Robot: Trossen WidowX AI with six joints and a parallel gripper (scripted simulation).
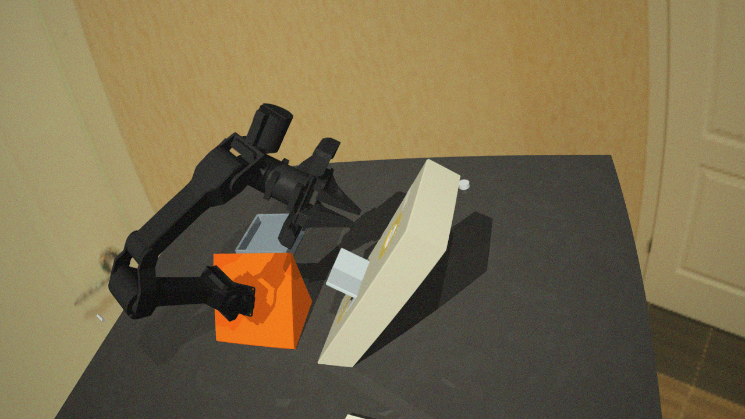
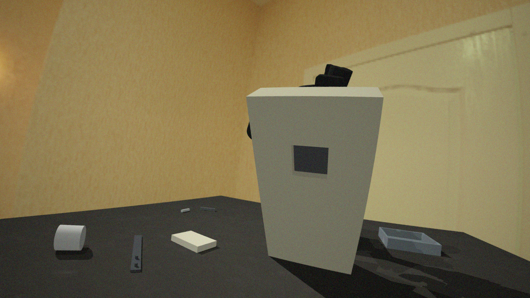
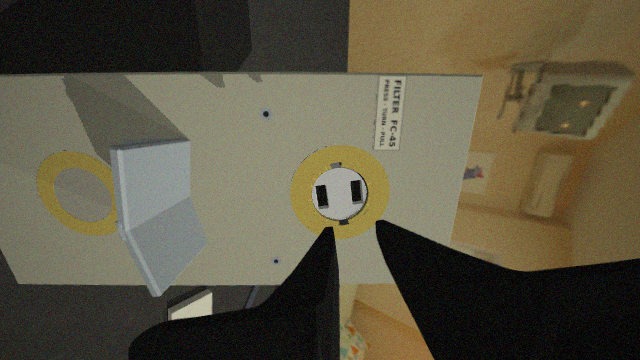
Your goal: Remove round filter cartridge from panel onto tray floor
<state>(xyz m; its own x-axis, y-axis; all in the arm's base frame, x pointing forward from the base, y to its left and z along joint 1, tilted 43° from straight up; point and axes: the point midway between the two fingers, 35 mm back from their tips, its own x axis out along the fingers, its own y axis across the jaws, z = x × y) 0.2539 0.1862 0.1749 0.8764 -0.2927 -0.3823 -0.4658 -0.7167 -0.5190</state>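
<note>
The white round filter cartridge lies 60 mm ahead of my gripper tip and 40 mm below it. Also, from my gripper tip: cream service panel: 120 mm below, 10 mm ahead; grey tray: 390 mm behind, 270 mm below, 260 mm to the left.
</note>
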